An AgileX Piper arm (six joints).
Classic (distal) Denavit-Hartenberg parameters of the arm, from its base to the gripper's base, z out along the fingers. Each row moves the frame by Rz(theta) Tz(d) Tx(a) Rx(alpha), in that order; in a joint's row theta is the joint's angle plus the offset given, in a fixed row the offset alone. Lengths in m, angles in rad.
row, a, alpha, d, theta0
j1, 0, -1.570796, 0.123, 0
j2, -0.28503, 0, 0, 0.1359
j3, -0.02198, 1.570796, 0, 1.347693
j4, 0, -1.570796, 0.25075, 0
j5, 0, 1.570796, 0, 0
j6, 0, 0, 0.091, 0
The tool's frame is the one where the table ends.
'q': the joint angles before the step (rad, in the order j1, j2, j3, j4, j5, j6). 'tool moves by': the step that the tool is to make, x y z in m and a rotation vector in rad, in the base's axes. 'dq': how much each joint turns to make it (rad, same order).
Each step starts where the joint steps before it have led.
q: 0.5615 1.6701 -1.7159 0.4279 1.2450 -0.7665
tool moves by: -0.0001 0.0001 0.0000 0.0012 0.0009 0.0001
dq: 0.0001 -0.0001 0.0003 0.0014 -0.0002 0.0001
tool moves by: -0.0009 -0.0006 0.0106 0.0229 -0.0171 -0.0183
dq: -0.0001 -0.0056 -0.0303 0.0001 0.0003 0.0228
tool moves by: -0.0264 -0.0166 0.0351 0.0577 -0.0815 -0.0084
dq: 0.0000 -0.1088 0.0047 0.0000 0.0001 0.0110
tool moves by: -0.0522 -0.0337 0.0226 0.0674 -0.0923 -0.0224
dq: -0.0002 -0.2242 0.1566 0.0001 -0.0521 0.0021
